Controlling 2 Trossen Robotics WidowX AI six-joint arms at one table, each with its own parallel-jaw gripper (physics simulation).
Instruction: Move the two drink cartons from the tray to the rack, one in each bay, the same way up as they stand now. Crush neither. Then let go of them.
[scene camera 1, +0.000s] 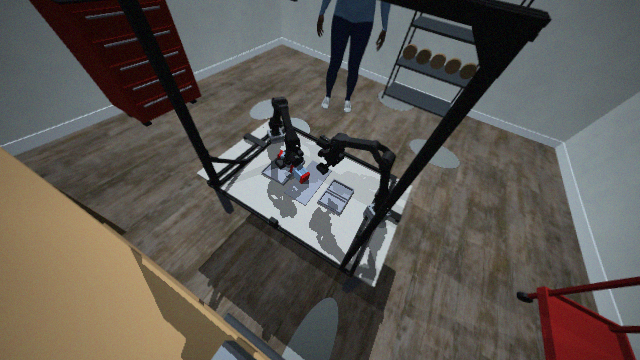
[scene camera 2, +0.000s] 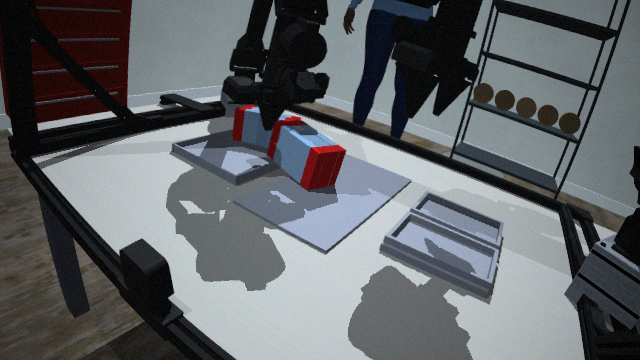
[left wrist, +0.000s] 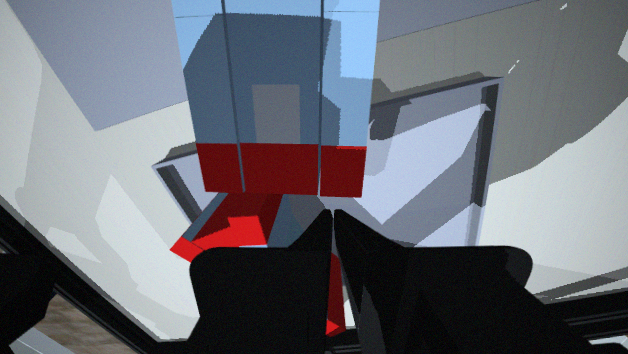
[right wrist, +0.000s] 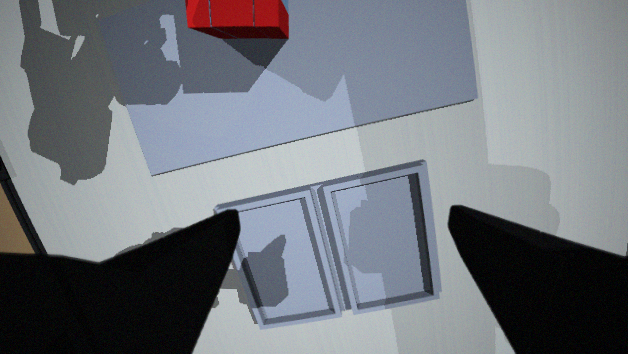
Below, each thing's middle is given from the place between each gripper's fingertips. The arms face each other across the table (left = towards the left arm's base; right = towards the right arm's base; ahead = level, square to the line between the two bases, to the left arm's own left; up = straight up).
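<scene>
The grey tray (scene camera 2: 236, 162) is 90 mm behind my right gripper, 300 mm to the left of it and 150 mm below it. With the flat grey mat (scene camera 2: 322, 217), my right gripper is 40 mm past it, 90 mm to the right of it and 160 mm above it.
Now for my left hand: the flat grey mat is 4 cm ahead of it, 16 cm to the right of it and 6 cm below it. For the grey tray, my left hand is 4 cm to the right of it and 5 cm above it. Going by their middles, the grey tray is the nearest to my left hand of the things named here, and by its middle, the grey tray is nearer to my left hand than to my right gripper.
</scene>
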